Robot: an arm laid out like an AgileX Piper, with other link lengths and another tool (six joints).
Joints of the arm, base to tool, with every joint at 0 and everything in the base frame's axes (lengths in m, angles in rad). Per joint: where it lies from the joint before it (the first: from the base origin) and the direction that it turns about. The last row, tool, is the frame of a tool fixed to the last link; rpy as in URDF.
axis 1: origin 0 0 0.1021 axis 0 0 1
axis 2: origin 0 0 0 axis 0 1 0
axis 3: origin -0.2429 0 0.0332 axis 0 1 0
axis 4: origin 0.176 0 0.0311 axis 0.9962 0 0.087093
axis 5: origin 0 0 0 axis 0 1 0
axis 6: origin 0.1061 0 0.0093 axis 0.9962 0 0.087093
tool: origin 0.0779 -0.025 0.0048 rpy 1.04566 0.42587 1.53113
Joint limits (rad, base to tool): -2.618..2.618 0..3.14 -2.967..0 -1.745..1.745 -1.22..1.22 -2.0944..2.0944
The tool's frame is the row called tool.
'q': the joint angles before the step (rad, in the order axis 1, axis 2, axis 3, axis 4, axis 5, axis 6). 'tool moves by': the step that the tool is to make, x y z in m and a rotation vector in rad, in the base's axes. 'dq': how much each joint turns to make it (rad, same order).
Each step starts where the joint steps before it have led.
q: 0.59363, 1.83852, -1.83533, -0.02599, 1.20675, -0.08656
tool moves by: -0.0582, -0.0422, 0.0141, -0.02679, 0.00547, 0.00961
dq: -0.00001, -0.29383, 0.31183, -0.01416, 0.00115, -0.01184
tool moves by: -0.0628, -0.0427, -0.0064, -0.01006, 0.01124, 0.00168
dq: -0.00040, -0.30259, 0.31538, -0.00106, 0.00206, -0.00244
